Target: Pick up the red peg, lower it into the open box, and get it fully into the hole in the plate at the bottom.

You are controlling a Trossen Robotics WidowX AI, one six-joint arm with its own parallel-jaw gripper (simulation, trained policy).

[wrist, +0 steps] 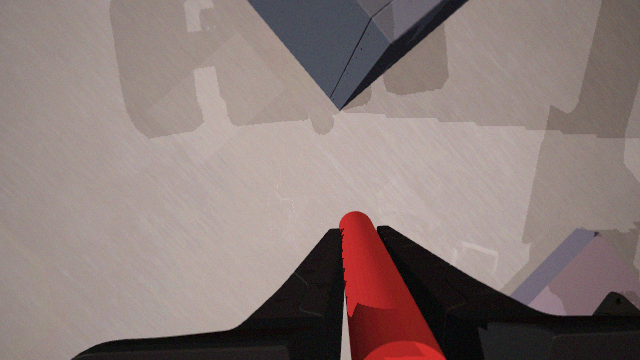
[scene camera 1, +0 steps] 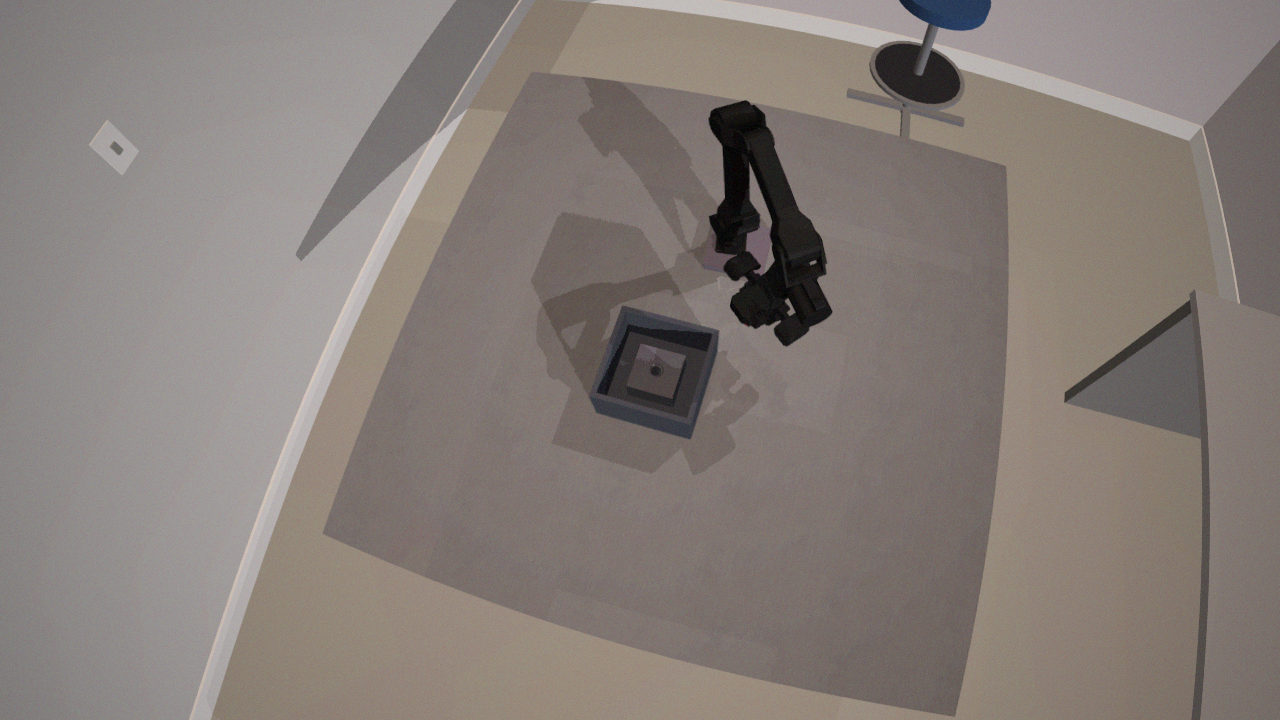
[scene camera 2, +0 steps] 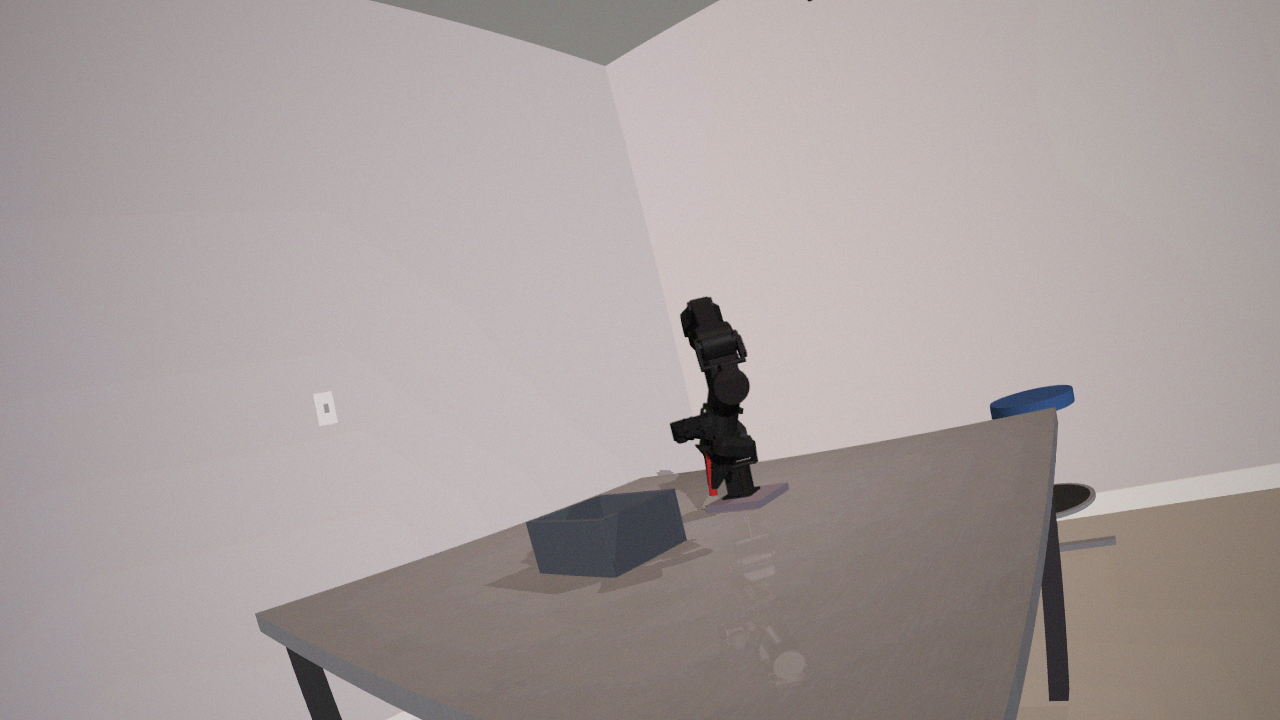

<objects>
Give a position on a box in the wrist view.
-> At 344, 54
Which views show the gripper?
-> The wrist view, scene camera 1 and scene camera 2: all of them.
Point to a box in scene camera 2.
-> At 605, 536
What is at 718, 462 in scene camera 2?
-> The gripper.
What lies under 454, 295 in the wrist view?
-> The gripper.
</objects>
